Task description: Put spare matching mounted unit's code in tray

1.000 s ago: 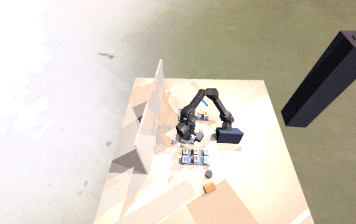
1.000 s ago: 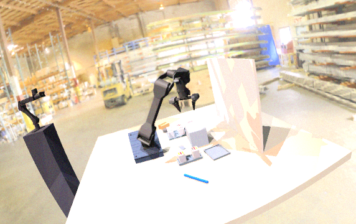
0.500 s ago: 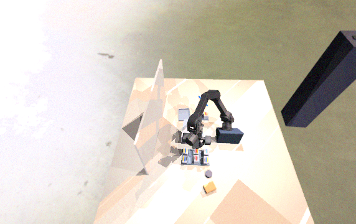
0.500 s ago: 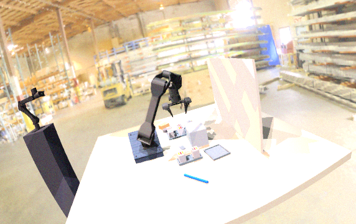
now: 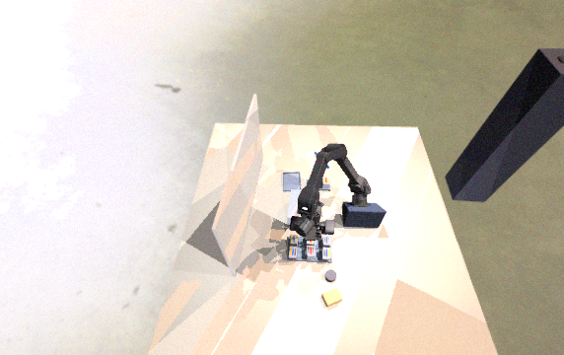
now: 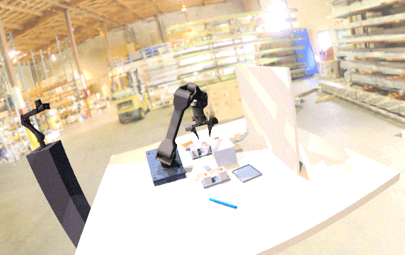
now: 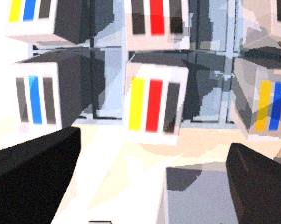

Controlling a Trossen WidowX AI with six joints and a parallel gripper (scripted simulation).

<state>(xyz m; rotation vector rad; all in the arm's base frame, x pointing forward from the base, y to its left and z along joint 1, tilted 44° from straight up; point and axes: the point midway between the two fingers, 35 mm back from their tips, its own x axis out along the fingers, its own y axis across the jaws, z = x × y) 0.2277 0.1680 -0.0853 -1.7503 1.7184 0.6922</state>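
Right now my gripper tip is 6 cm above the grey spare block. Round my gripper tip: mounted unit (15 cm to the right, 6 cm ahead, 5 cm below); orange block (24 cm to the left, 10 cm behind, 8 cm below); dark disc (15 cm to the left, 10 cm behind, 9 cm below).
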